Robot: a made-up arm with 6 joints. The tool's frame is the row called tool. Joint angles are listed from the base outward. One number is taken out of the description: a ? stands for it. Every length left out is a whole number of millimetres.
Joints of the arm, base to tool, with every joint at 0 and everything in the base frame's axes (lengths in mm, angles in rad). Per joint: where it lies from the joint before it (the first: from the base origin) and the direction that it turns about. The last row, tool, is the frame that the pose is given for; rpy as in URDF.
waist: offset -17 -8 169 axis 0 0 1
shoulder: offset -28 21 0 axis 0 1 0
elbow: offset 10 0 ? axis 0 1 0
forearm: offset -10 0 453 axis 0 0 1
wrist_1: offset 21 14 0 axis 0 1 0
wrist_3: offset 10 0 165 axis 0 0 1
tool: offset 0 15 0 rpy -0.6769 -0.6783 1.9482
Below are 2 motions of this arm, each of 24 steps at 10 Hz.
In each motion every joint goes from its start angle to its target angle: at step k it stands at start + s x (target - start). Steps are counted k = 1, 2, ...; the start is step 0. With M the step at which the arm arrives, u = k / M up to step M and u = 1 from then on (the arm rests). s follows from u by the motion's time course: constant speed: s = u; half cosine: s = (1 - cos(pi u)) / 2; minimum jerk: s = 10 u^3 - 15 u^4 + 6 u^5.
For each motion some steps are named. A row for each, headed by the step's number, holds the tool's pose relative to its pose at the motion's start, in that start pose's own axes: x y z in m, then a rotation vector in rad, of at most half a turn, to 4 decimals.
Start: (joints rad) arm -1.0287 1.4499 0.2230 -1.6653 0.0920 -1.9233
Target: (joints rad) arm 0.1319 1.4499 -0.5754 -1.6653 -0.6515 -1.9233
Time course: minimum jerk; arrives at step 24
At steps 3, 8, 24:
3: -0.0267 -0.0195 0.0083 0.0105 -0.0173 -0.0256
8: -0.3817 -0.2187 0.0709 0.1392 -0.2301 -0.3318
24: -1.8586 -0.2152 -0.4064 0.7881 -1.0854 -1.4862

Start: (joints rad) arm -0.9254 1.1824 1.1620 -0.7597 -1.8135 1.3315
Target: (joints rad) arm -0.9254 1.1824 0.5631 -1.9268 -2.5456 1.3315
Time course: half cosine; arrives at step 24
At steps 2, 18, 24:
2: 0.0036 -0.0005 0.0004 0.0171 0.0233 -0.0022
18: 0.1128 0.0547 -0.0128 0.9950 0.8724 -0.1882
24: 0.1292 0.0792 -0.0101 1.1890 0.9357 -0.2396

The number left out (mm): 1101
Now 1 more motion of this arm.
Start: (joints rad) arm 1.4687 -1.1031 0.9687 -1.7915 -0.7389 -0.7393
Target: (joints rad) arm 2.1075 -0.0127 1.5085 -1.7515 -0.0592 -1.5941
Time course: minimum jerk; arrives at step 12
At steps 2, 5, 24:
2: 0.0637 0.0116 -0.0292 0.0183 0.0121 0.0327
5: 0.5854 0.2468 -0.1644 0.0709 0.0985 0.3571
24: 1.0762 1.0992 0.2281 -0.4904 -0.0388 0.9700

